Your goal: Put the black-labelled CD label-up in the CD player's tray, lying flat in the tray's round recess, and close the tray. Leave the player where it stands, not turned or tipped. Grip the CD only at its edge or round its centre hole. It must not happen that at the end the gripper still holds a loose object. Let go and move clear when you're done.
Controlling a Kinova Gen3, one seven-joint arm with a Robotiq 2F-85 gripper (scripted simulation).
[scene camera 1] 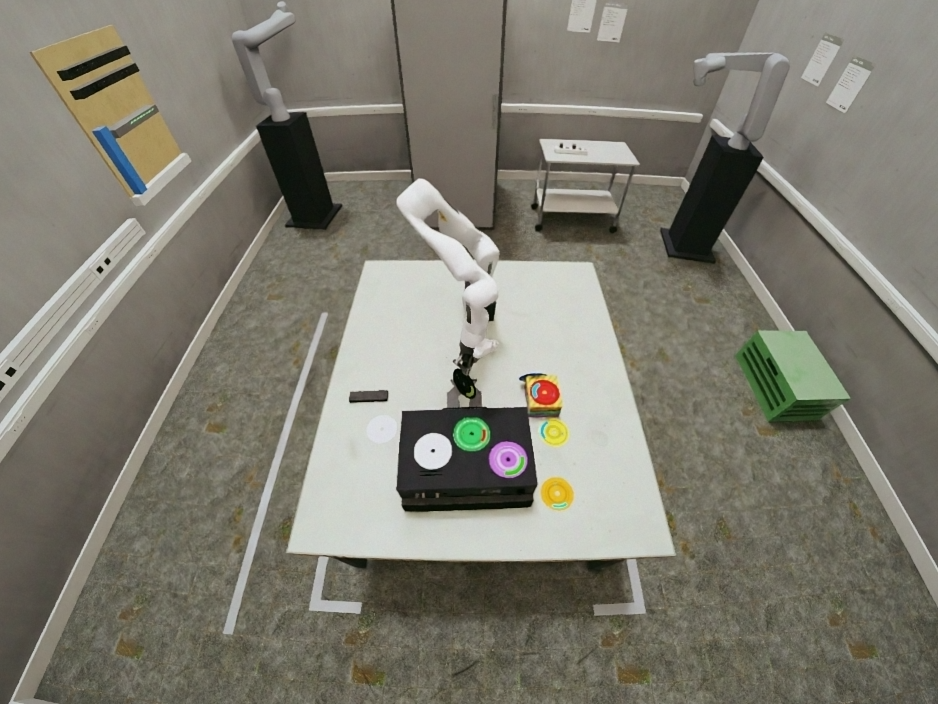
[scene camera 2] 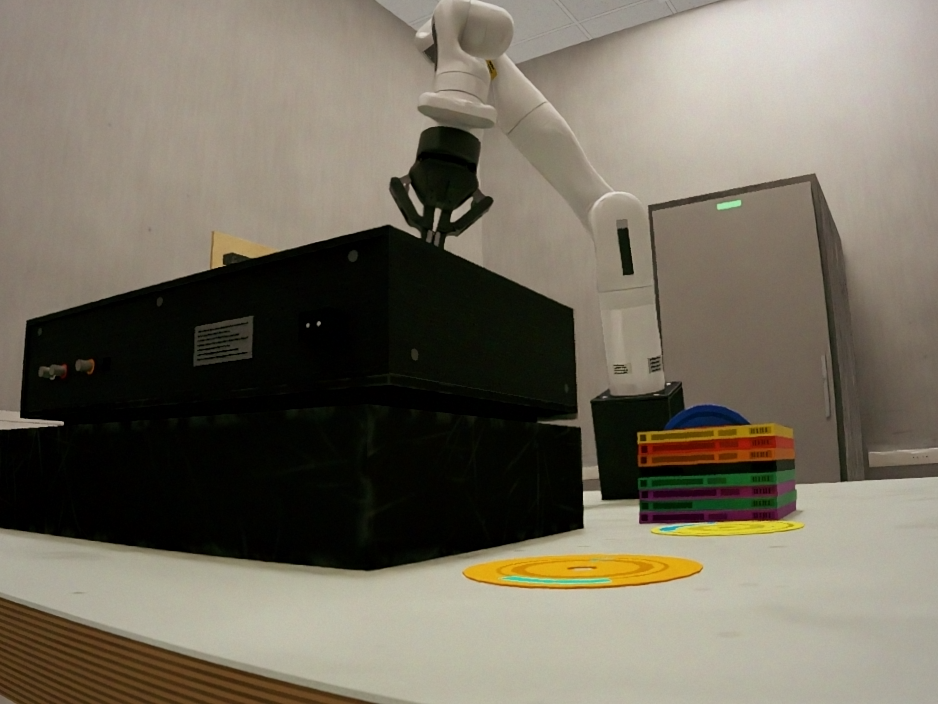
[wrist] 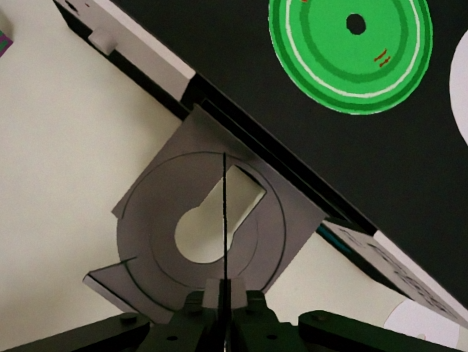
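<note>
Black CD player [scene camera 2: 413, 325], [scene camera 1: 467, 473], [wrist: 385, 180]. My gripper [scene camera 2: 427, 264], [wrist: 226, 303].
</note>
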